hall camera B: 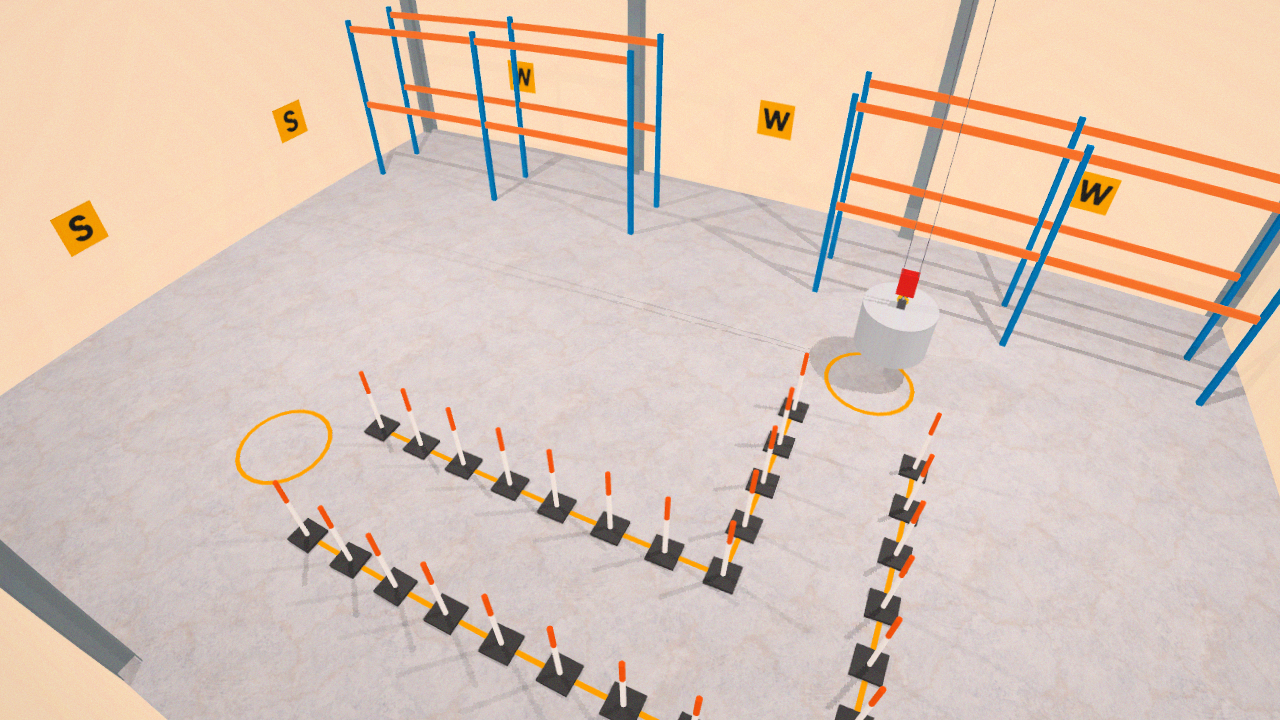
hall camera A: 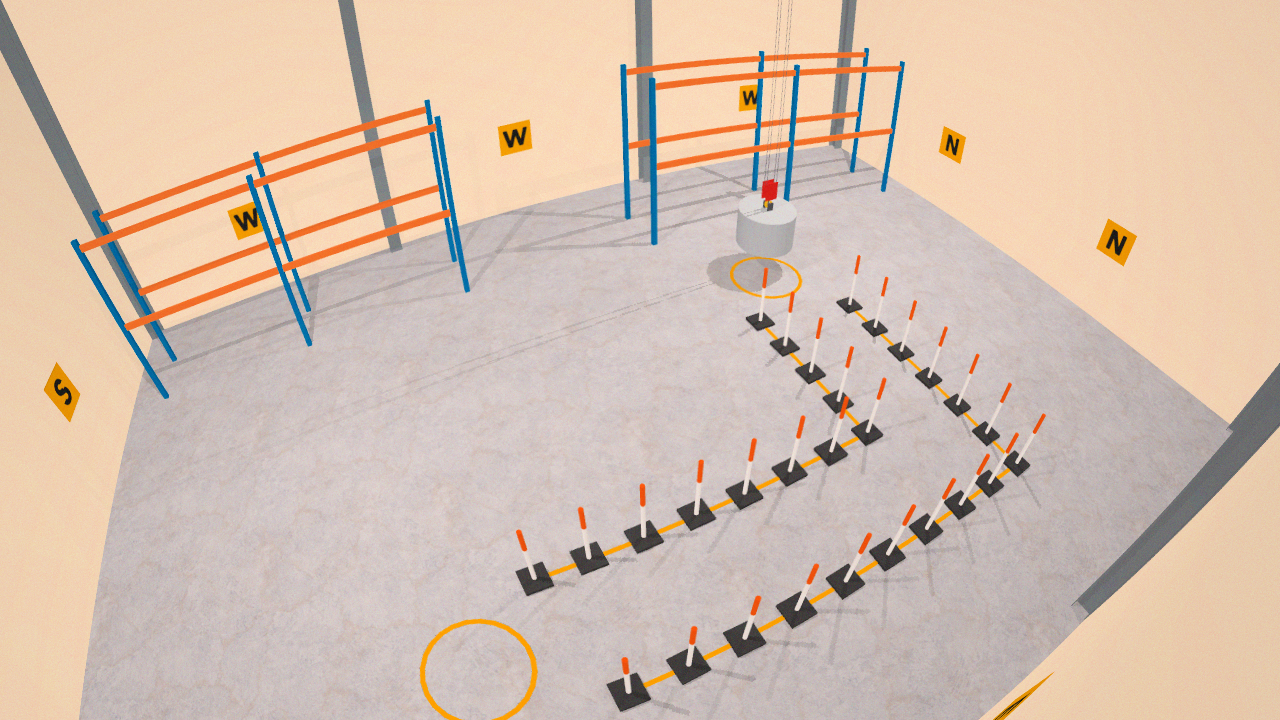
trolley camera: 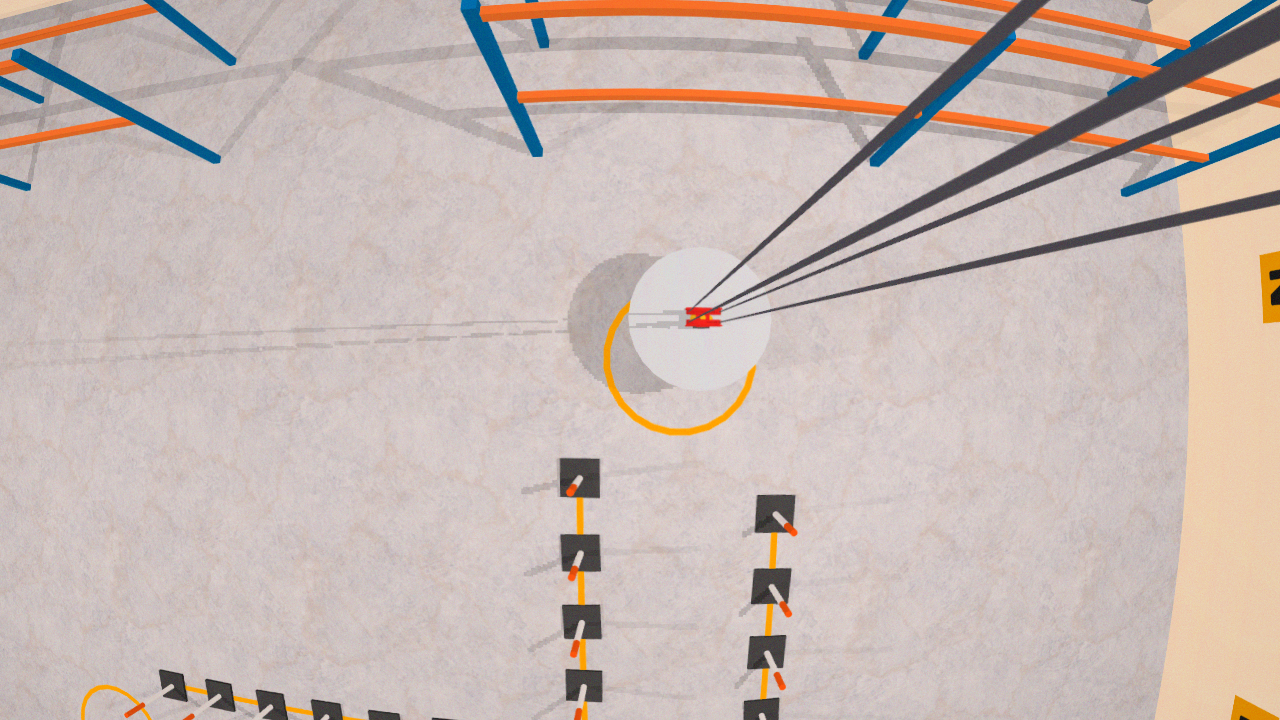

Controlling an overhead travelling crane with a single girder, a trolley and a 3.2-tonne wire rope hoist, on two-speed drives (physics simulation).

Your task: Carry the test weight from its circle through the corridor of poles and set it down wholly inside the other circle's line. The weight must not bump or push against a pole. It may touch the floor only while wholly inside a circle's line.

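Note:
The test weight (hall camera A: 765,234) (hall camera B: 895,335) (trolley camera: 716,358), a pale grey cylinder, hangs upright from my hook (hall camera A: 768,204) (hall camera B: 902,301) (trolley camera: 703,317) under the red block. It is off the floor, its shadow beside it. In the trolley view it covers the upper right of the near orange circle (hall camera A: 801,279) (hall camera B: 825,380) (trolley camera: 679,432), whose lower line shows. Pole rows begin below the circle there: left row's first base (hall camera A: 759,320) (hall camera B: 793,410) (trolley camera: 580,478), right row's (hall camera A: 849,305) (hall camera B: 913,467) (trolley camera: 775,514). The weight is apart from both. The other circle (hall camera A: 478,619) (trolley camera: 105,686) lies beyond the corridor's far end.
The corridor bends at a corner pole base (hall camera A: 1016,462). A blue and orange rack (hall camera A: 653,197) (hall camera B: 1026,291) (trolley camera: 499,71) stands behind the weight, near the W wall. A second rack (hall camera A: 145,360) (hall camera B: 631,197) (trolley camera: 116,106) stands farther toward the S wall.

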